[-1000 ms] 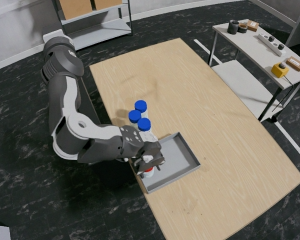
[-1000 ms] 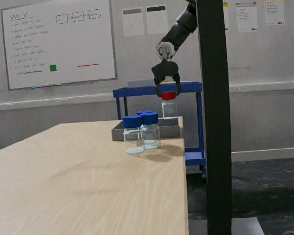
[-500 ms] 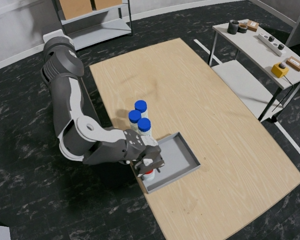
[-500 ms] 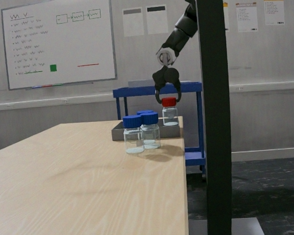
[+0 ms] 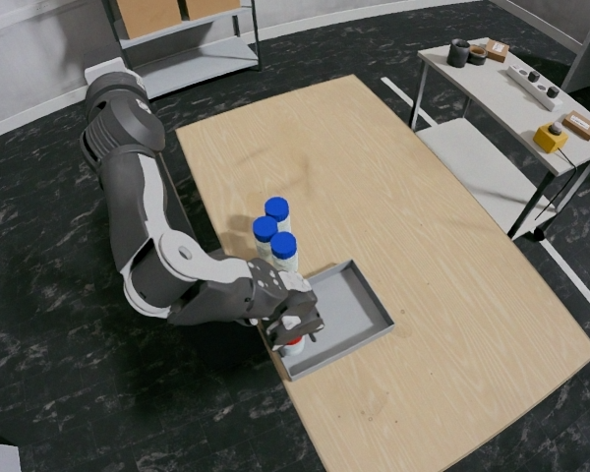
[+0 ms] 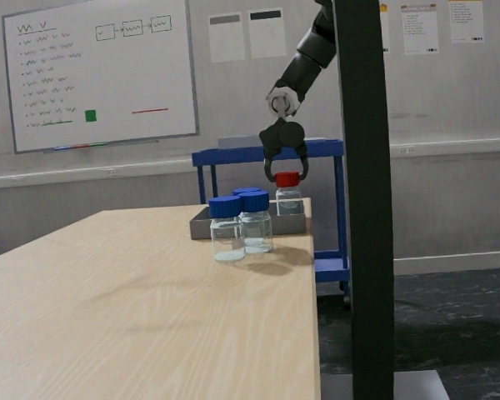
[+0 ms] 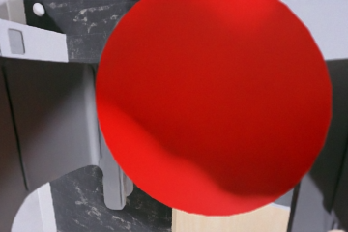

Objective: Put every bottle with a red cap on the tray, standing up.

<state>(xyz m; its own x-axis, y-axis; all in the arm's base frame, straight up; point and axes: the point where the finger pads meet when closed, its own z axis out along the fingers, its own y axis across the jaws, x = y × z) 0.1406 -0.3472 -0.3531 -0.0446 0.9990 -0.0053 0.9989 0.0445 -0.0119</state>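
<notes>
The grey tray is 90 mm below my hand, 80 mm ahead of it and 40 mm to the left of it. Round my hand: red-capped bottle 50 mm below, 20 mm to the left.
</notes>
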